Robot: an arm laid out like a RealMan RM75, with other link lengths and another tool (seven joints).
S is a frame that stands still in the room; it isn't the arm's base.
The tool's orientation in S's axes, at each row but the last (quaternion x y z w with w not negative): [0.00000, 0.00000, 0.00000, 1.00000]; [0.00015, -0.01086, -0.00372, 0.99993]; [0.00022, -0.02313, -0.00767, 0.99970]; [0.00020, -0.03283, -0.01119, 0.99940]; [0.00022, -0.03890, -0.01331, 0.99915]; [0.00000, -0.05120, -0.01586, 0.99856]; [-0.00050, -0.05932, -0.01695, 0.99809]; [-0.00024, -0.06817, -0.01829, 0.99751]
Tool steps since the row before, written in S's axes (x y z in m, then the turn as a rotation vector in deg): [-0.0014, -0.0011, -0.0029, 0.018, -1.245, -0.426]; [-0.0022, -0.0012, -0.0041, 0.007, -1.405, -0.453]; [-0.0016, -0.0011, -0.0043, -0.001, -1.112, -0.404]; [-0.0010, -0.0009, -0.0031, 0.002, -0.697, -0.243]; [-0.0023, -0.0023, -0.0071, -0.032, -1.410, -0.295]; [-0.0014, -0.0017, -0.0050, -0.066, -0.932, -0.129]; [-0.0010, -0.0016, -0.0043, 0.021, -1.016, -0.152]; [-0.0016, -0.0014, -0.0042, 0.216, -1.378, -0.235]
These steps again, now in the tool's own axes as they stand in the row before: [-0.0014, -0.0011, -0.0029, 0.018, -1.245, -0.426]; [-0.0023, -0.0012, -0.0041, 0.008, -1.405, -0.453]; [-0.0018, -0.0011, -0.0042, -0.003, -1.112, -0.403]; [-0.0012, -0.0009, -0.0030, 0.002, -0.697, -0.243]; [-0.0028, -0.0024, -0.0069, -0.017, -1.411, -0.292]; [-0.0018, -0.0018, -0.0048, -0.049, -0.934, -0.123]; [-0.0014, -0.0016, -0.0042, 0.037, -1.015, -0.156]; [-0.0021, -0.0015, -0.0039, 0.232, -1.370, -0.266]
